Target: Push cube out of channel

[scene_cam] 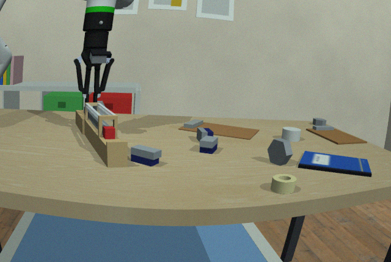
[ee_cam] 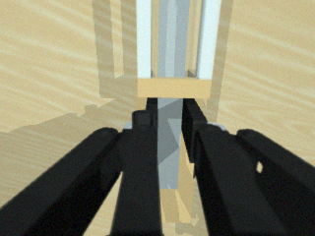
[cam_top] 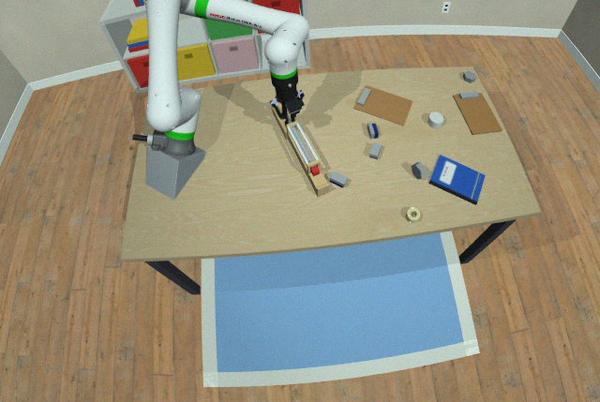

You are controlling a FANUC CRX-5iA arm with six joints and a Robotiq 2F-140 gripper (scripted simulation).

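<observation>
Right now my hand is 7 cm short of the red cube, 23 cm to the left of it and 3 cm above it. Round my hand: tape roll (41 cm ahead, 43 cm to the right, 7 cm below); then grey-and-blue block (16 cm ahead, 25 cm to the right, 7 cm below); then wooden channel (4 cm ahead, 12 cm to the right, 3 cm below).
</observation>
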